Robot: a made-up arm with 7 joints.
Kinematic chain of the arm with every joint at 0, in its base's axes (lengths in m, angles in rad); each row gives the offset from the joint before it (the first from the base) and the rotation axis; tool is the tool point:
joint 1: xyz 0 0 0.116 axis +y
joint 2: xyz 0 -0.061 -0.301 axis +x
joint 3: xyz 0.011 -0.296 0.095 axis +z
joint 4: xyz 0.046 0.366 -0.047 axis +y
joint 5: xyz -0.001 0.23 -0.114 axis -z
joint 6: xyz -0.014 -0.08 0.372 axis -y
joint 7: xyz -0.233 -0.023 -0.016 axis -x
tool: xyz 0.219 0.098 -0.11
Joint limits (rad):
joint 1: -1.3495..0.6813
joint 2: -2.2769..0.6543
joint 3: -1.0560..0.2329
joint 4: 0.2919..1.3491
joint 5: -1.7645..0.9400
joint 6: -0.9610..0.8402
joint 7: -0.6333..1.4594
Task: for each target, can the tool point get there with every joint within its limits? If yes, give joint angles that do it. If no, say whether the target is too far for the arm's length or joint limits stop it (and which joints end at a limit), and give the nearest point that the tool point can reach.
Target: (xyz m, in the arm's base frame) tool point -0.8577 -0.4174 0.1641
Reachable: no: joint limits stop it (at a limit: joint 1, joint 2, joint 3, joint 4, joint 5) | nearest point -0.5771 -0.0692 -0.2600 | short by 0.616 m
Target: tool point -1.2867 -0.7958 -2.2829
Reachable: no: too far | nearest point -0.3547 -0.1999 -0.5612 | short by 2.047 m
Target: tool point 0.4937 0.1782 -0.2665
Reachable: yes | joints 0.0689 -1.2889 -0.6531 0.9522 0.1902 -0.5922 -0.2813
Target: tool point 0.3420 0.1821 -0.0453
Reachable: yes | joints -0.6753 -0.5795 0.0267 0.8219 0.3588 0.6618 0.4209
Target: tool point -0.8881 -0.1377 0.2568
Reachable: no: joint limits stop it (at a limit: joint 1, joint 2, joint 3, joint 4, joint 5) | nearest point -0.5859 -0.0158 -0.2387 | short by 0.593 m
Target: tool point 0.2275 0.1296 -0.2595
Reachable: yes | joints 0.2134 -0.4878 -0.2888 1.2338 -0.4563 0.0632 0.4174
